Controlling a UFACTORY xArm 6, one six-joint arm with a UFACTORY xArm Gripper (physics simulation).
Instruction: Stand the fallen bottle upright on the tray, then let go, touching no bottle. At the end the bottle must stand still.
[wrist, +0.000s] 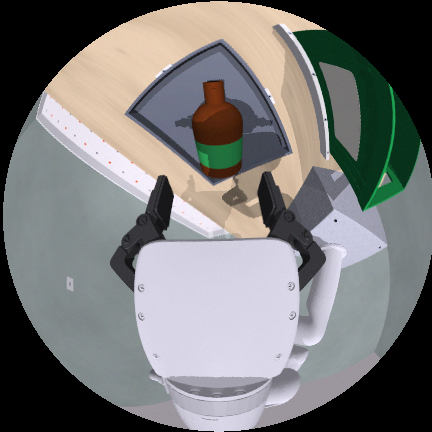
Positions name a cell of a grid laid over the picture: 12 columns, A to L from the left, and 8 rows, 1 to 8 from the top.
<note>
In view: my gripper (F4) and a brown bottle (G3).
</note>
